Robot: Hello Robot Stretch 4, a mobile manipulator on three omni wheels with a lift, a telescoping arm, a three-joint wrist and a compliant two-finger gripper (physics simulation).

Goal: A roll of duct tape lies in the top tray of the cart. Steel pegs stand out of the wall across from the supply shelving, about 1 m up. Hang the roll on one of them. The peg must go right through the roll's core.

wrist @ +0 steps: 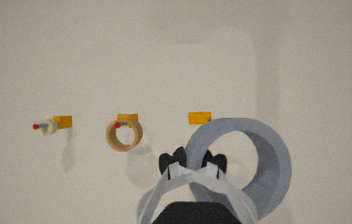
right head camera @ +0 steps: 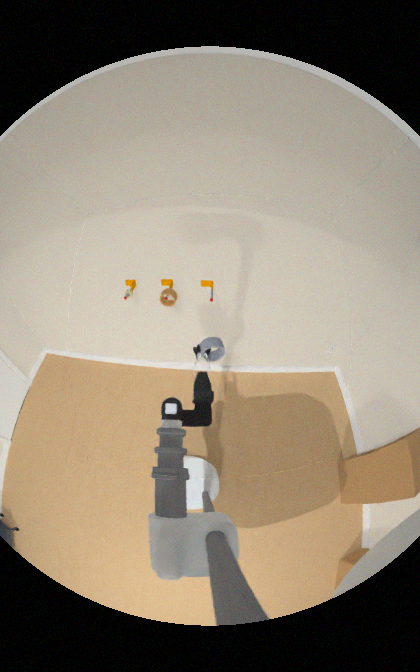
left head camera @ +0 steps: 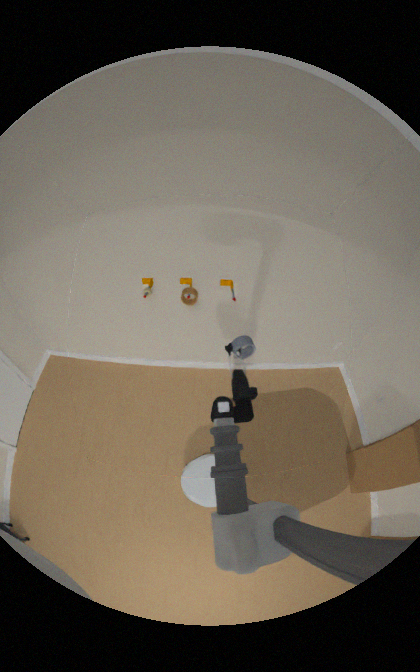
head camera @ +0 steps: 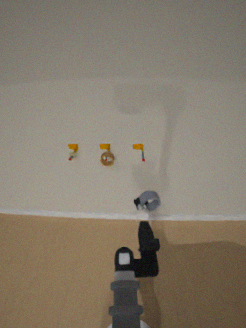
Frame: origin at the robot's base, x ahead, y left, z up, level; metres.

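Seen in the pictures: gripper, fingertip midpoint: (wrist: 192, 159) (head camera: 140, 198).
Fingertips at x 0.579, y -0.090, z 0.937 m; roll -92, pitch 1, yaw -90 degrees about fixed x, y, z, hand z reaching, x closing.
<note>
Offsets run from my fingertips to a thing's top centre. "spot": to the spot under its first point.
A grey roll of duct tape @(dx -0.021, dy -0.041, dz +0.050 m) (head camera: 148, 193) (left head camera: 242, 339) (right head camera: 212, 340) (wrist: 274, 155) is upright, its open core facing the wall. My gripper (head camera: 141, 203) (left head camera: 233, 350) (right head camera: 202, 351) (wrist: 192, 159) is shut on the left side of its band. In the head views the roll appears below the right steel peg @(spot: dx +0.343, dy -0.060, dz +0.015 m) (head camera: 143, 156) (left head camera: 233, 292) (right head camera: 211, 293), which has a red tip and a yellow bracket @(spot: dx +0.478, dy -0.039, dz +0.009 m) (wrist: 200, 118). In the wrist view that peg's tip (wrist: 209, 120) shows at the roll's upper edge, outside the core opening; the rest of the peg is hidden. No peg shows through the core.
A tan roll @(dx +0.379, dy +0.190, dz +0.026 m) (head camera: 102, 159) (left head camera: 189, 302) (right head camera: 169, 304) (wrist: 110, 136) hangs on the middle peg. A small pale roll @(dx +0.397, dy +0.439, dz +0.029 m) (left head camera: 147, 289) (wrist: 48, 127) is on the left peg. A brown box-like object (left head camera: 382, 465) (right head camera: 377, 475) stands at the right.
</note>
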